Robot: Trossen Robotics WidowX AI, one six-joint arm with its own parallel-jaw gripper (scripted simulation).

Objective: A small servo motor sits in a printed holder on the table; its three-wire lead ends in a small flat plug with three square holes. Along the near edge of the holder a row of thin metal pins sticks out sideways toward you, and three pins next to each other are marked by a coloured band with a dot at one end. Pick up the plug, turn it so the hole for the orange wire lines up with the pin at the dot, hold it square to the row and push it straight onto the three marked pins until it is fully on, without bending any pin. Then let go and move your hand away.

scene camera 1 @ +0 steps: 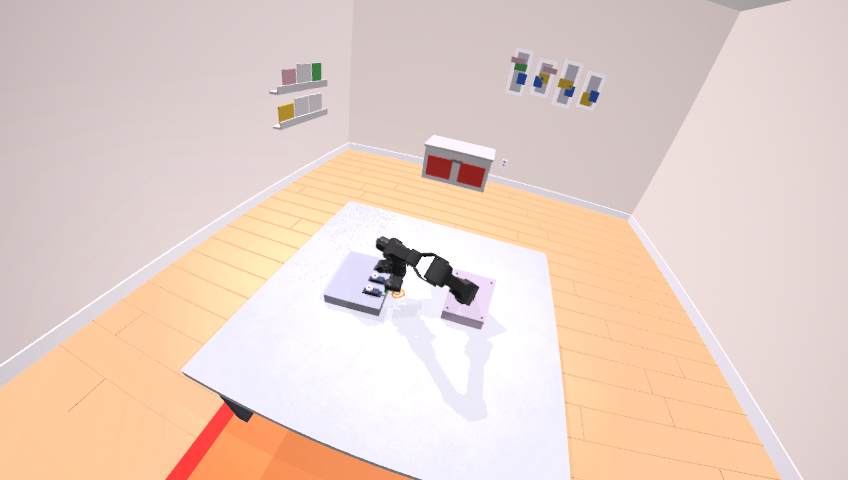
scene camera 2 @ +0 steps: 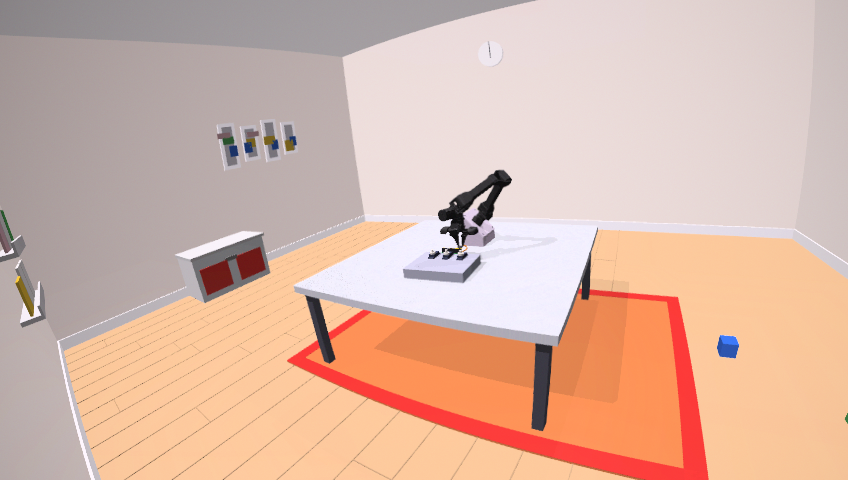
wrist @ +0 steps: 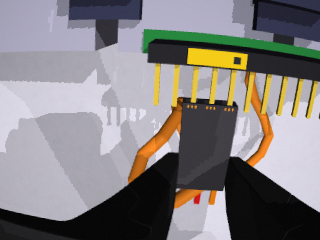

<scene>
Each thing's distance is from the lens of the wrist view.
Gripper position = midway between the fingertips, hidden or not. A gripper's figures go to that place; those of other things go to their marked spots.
my gripper [wrist: 202, 165]: 10 cm
yellow band [wrist: 195, 56]: 8 cm
</scene>
